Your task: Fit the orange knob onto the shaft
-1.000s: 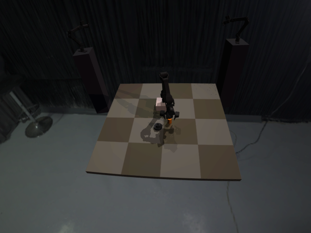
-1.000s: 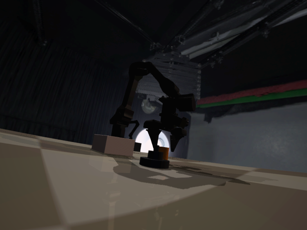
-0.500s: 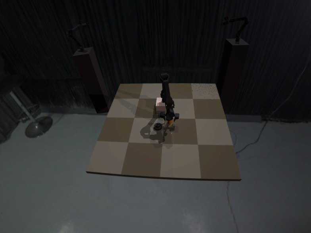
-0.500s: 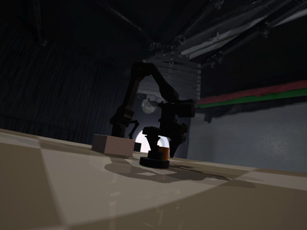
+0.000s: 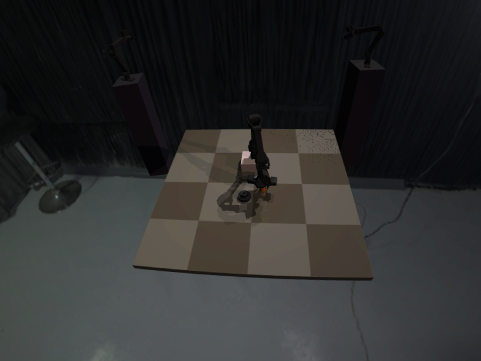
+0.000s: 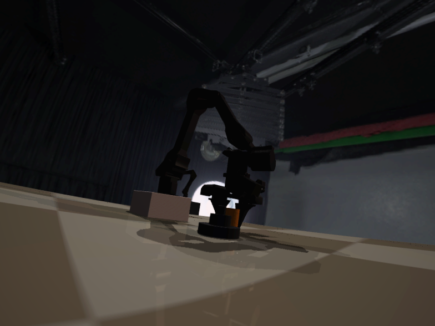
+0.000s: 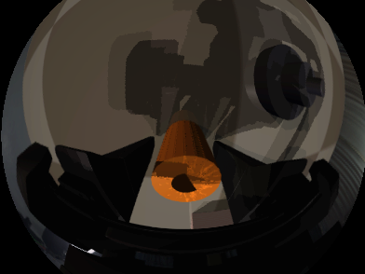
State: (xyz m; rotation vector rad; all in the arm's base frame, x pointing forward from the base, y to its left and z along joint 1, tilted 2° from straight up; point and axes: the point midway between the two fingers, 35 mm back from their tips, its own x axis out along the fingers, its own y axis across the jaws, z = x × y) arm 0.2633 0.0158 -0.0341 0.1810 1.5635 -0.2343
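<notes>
Now: the dark pedestal 50 mm ahead of my gripper tip, 120 mm to the right of it and 20 mm above it. From my gripper tip the other things lie so: orange knob 20 mm above.
</notes>
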